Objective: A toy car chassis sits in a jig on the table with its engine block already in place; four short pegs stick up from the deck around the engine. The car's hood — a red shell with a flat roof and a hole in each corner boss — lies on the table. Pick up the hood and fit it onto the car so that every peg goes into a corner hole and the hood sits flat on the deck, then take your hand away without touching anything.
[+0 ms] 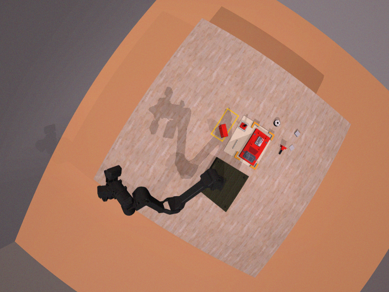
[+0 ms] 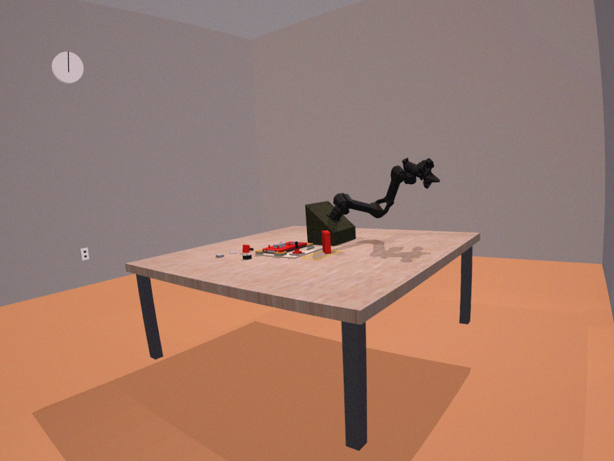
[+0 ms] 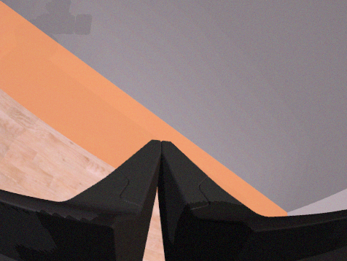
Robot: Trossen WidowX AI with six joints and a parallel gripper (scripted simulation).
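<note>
My gripper tip is 450 mm short of the red hood, 420 mm to the left of it and 240 mm above it. Also, from my gripper tip: grey engine block: 640 mm to the right, 500 mm ahead, 260 mm below; then white wheel: 700 mm to the right, 660 mm ahead, 280 mm below.
</note>
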